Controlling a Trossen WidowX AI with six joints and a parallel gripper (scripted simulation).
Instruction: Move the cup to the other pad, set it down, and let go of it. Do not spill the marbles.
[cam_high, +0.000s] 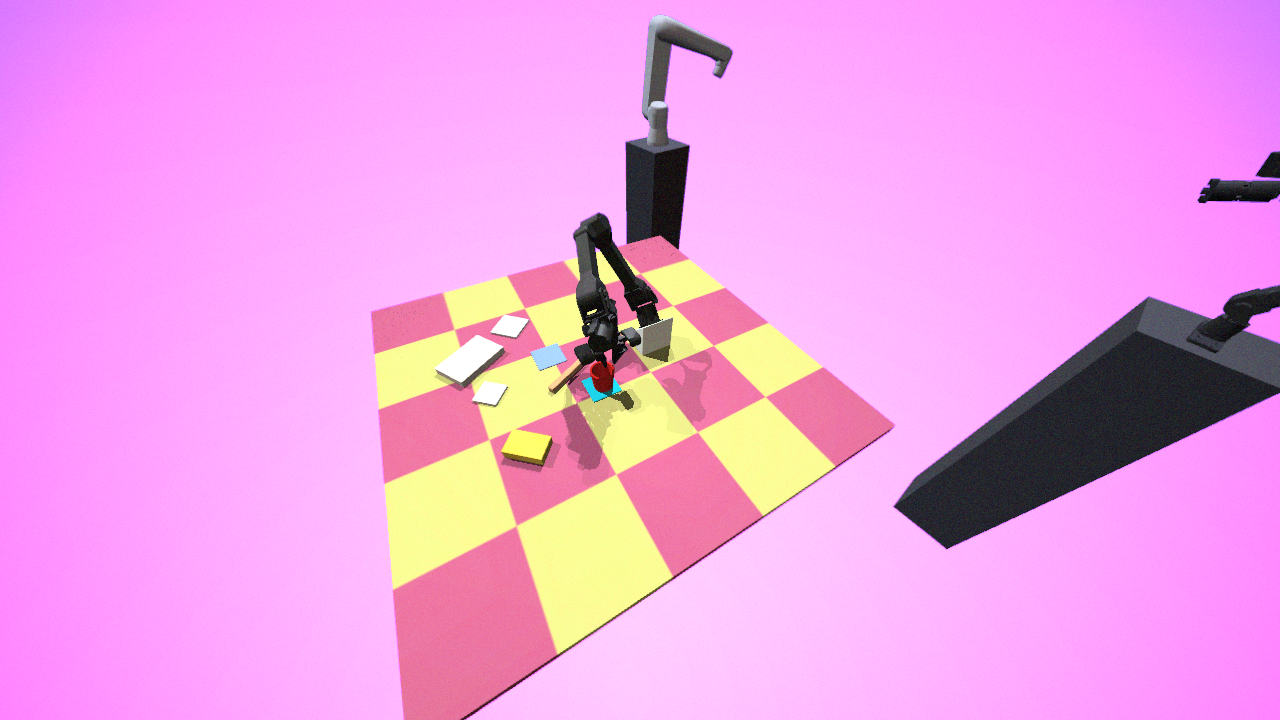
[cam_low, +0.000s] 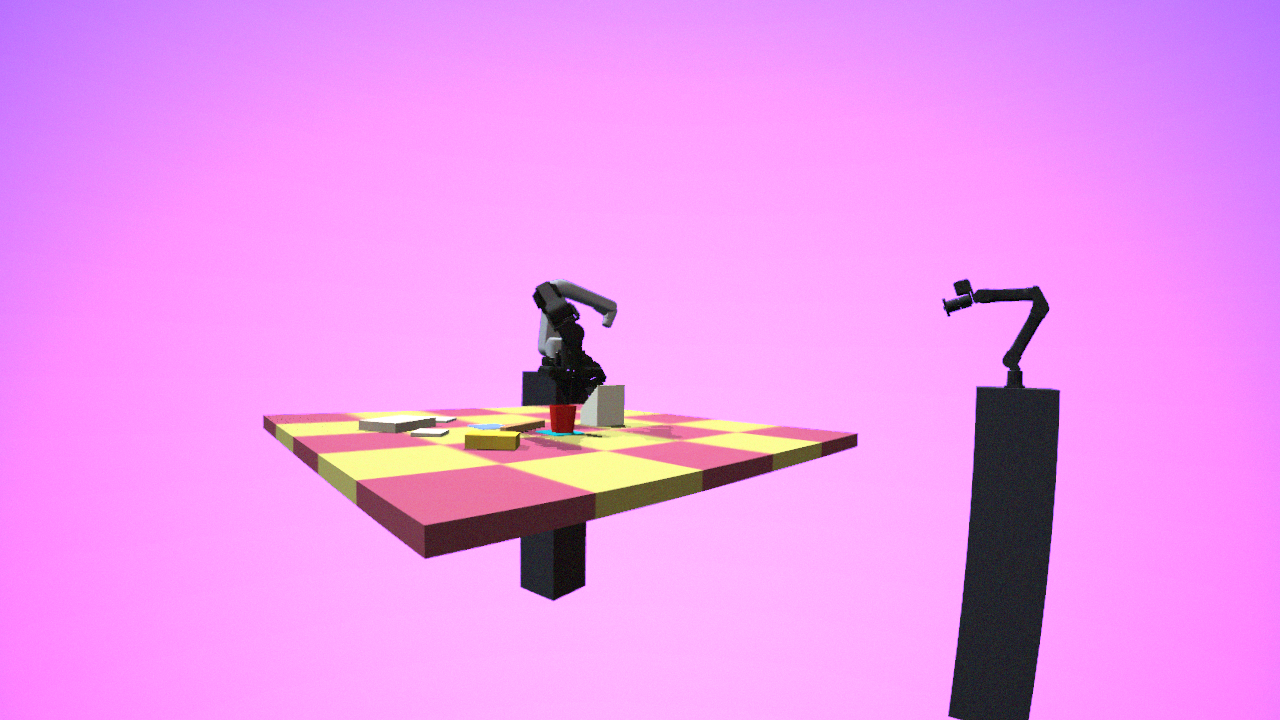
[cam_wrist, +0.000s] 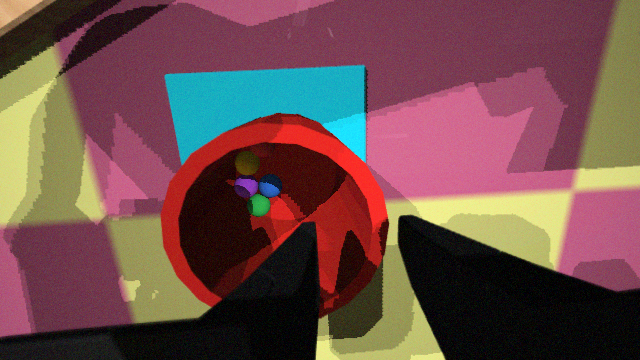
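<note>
The red cup is 3 cm ahead of my gripper tip and 4 cm below it. Also, from my gripper tip: wooden stick (7 cm ahead, 11 cm to the right, 8 cm below); cyan pad (3 cm ahead, 9 cm below); light blue pad (10 cm ahead, 22 cm to the right, 9 cm below).
</note>
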